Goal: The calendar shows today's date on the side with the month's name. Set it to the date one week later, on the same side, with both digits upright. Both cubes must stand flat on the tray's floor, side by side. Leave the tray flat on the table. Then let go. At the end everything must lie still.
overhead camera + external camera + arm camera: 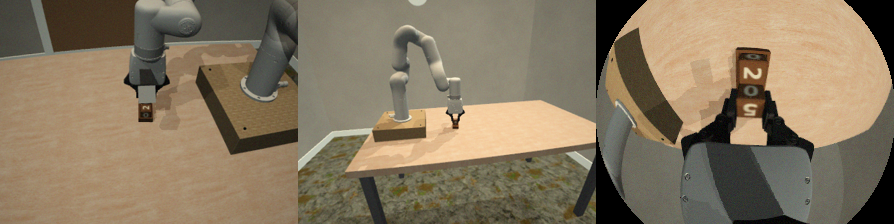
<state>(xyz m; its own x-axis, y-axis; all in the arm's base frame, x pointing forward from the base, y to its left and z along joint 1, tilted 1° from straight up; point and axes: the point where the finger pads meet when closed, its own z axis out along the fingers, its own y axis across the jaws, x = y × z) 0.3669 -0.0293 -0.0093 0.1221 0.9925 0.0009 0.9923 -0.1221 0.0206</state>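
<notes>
The cube is 40 mm below my hand and 30 mm to the left of it. Also, from my hand: brown tray (50 mm below, 20 mm to the left).
</notes>
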